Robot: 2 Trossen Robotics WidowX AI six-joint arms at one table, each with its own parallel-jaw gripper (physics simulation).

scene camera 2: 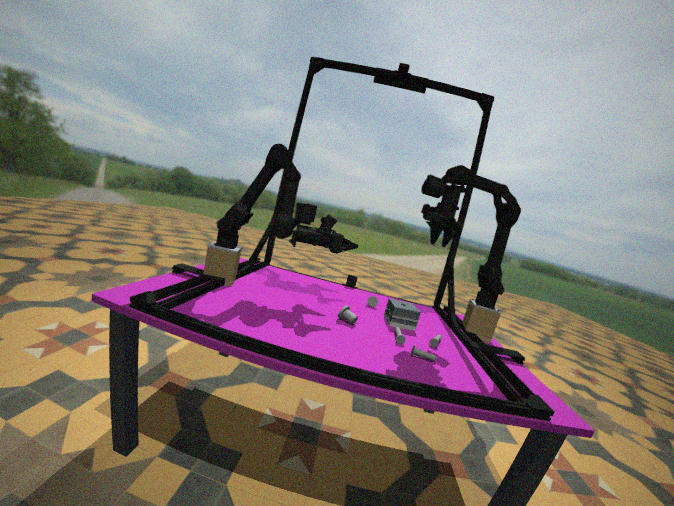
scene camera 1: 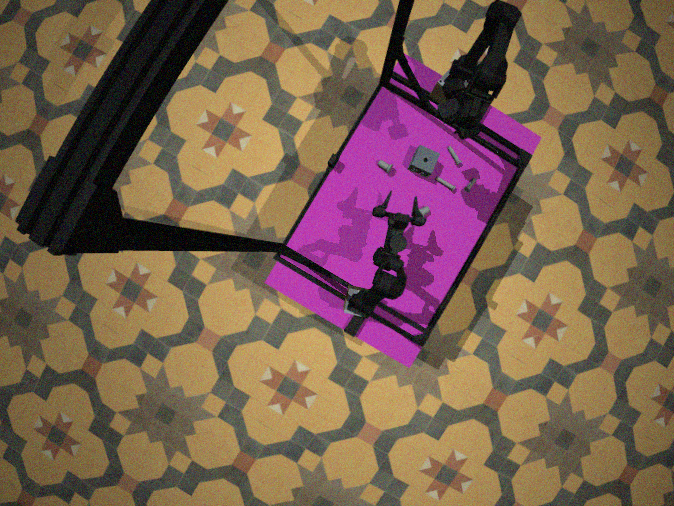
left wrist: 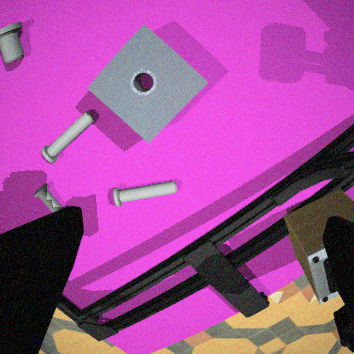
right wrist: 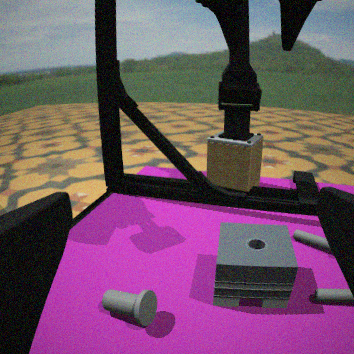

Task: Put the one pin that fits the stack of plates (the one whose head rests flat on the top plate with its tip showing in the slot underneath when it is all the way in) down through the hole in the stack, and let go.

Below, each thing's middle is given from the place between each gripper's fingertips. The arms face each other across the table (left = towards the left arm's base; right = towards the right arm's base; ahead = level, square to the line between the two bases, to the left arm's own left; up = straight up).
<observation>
I see the grey stack of plates [left wrist: 175, 82] 5 cm ahead of my right hand, 22 cm to the left of it and 20 cm below it.
The grey stack of plates lies 26 cm below my left hand, 6 cm to the right of it and 1 cm ahead of it.
</observation>
